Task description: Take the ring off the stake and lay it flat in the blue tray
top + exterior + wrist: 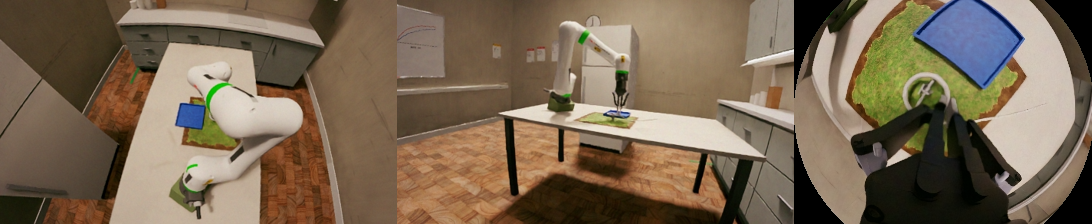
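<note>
The blue tray is 1 cm behind my hand, 17 cm to the left of it and 6 cm below it. Also, from my hand: green mat (7 cm behind, 1 cm to the left, 8 cm below); then grey stake (5 cm behind, 5 cm below).
</note>
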